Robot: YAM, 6 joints.
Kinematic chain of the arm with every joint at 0, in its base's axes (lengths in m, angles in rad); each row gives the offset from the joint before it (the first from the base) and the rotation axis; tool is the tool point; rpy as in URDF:
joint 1: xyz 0 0 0.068 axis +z
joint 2: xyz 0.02 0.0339 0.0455 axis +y
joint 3: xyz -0.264 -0.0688 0 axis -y
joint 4: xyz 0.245 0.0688 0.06 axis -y
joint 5: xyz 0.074 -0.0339 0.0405 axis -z
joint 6: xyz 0.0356 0 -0.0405 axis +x
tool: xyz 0 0 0 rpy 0 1.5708 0
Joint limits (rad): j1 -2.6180..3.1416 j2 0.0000..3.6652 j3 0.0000..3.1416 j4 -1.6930..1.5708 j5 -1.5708..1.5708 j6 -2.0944..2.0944
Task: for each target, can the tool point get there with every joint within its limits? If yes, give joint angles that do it. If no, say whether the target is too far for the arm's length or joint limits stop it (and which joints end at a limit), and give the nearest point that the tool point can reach.
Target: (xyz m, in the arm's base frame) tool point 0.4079 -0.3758 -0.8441
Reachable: no: too far | nearest point 0.2753 -0.2537 -0.3578 | short by 0.519 m
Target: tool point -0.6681 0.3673 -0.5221
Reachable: no: too far | nearest point -0.4443 0.2443 -0.2718 | short by 0.358 m
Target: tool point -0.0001 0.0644 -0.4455
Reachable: no: joint limits stop it (at a limit: joint 2) | nearest point -0.0002 0.1053 -0.3507 | short by 0.103 m
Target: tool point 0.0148 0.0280 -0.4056
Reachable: no: joint limits stop it (at a limit: joint 2) | nearest point 0.0335 0.0634 -0.3341 | short by 0.082 m
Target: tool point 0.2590 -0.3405 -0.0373
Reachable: yes | joints -0.9551 2.6206 1.6093 -0.5812 -0.4270 0.4833
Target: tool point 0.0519 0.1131 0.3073
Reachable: yes | joints 1.1690 0.4694 0.2654 0.8435 0.0997 -0.2153
